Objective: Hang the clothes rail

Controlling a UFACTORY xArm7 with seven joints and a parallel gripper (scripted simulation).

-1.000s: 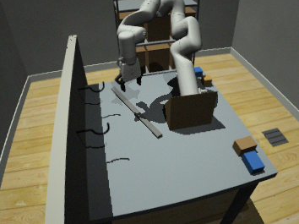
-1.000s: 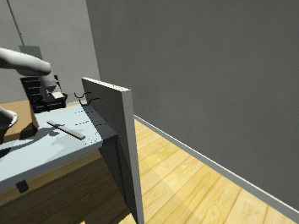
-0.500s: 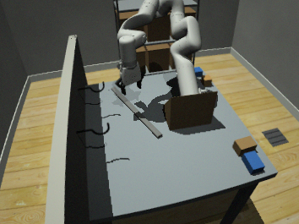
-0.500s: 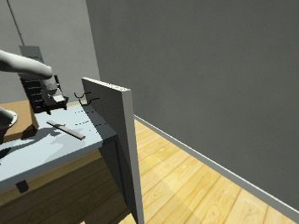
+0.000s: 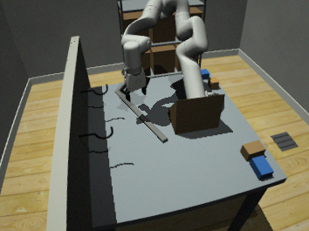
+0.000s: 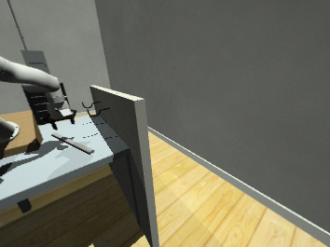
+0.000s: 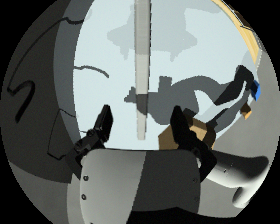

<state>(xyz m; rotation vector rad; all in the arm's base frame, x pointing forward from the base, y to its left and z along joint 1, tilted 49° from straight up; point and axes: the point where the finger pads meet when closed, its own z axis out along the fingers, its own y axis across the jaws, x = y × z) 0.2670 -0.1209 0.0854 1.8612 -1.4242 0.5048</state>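
Right now the clothes rail is 11 cm below my hand. Round my hand: wall panel 30 cm ahead, 11 cm to the left, 35 cm below; then brown block 43 cm behind, 44 cm to the left, 10 cm below.
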